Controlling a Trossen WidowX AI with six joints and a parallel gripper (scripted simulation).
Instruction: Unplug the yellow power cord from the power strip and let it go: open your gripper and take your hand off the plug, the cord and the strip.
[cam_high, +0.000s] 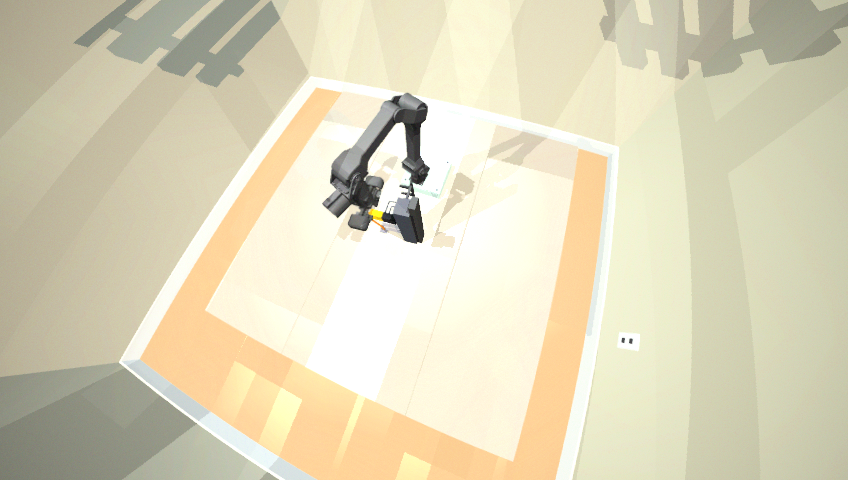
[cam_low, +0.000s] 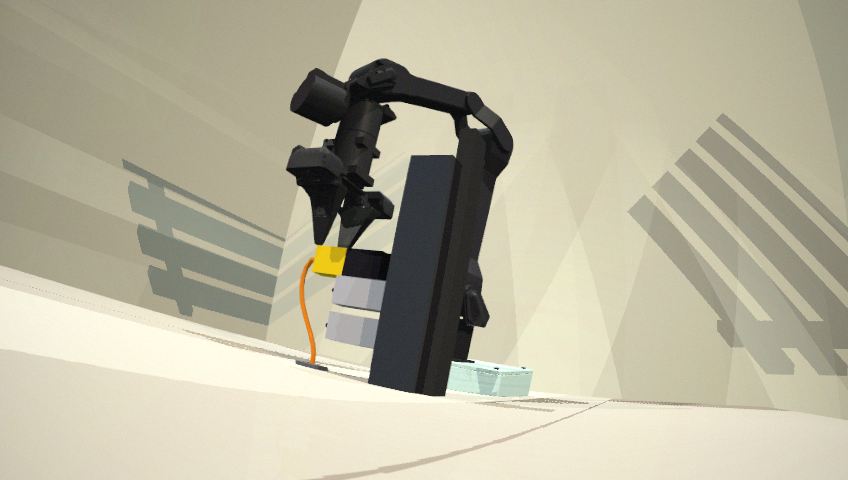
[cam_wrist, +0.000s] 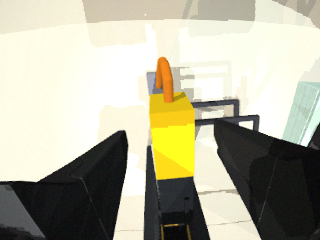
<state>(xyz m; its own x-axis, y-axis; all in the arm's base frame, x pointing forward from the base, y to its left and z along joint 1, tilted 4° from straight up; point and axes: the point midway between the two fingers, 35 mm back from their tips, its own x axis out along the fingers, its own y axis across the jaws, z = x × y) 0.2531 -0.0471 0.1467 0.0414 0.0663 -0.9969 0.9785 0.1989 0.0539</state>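
Now: the yellow plug 30 mm to the left of my gripper tip and 10 mm behind it. From my gripper tip the other things lie so: power strip 140 mm to the left, 30 mm behind, 20 mm below.
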